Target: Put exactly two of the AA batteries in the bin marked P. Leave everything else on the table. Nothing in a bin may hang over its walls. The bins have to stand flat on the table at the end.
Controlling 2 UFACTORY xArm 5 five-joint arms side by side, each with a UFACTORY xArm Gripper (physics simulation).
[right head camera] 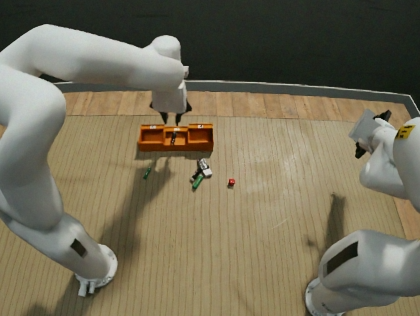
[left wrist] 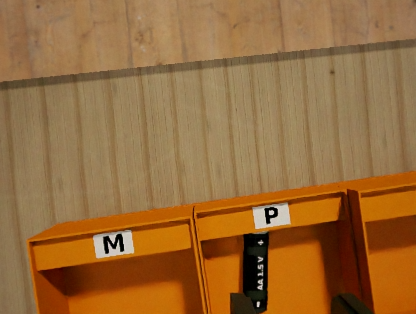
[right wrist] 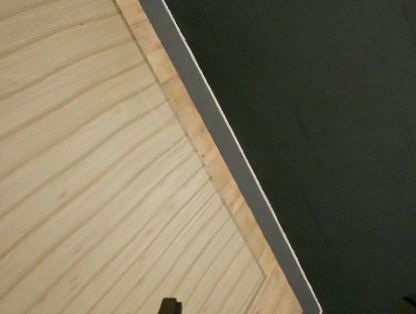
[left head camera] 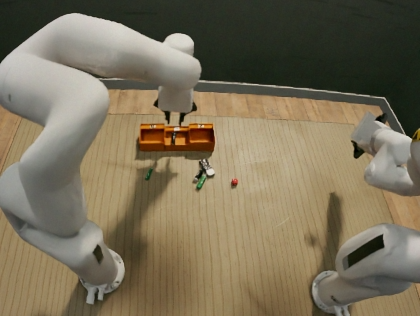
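Observation:
A black AA battery lies lengthwise inside bin P, the middle orange bin. My left gripper is open and empty above the bins; in the left wrist view the battery's lower end is beside one fingertip. In front of the bins, a black battery-like piece lies in a cluster against a larger green cylinder. A smaller green cylinder lies apart to the left. My right gripper is open, far right.
Bin M adjoins bin P on the left; a third orange bin adjoins it on the right. A silver, black and white block lies in the cluster. A red die lies right of it.

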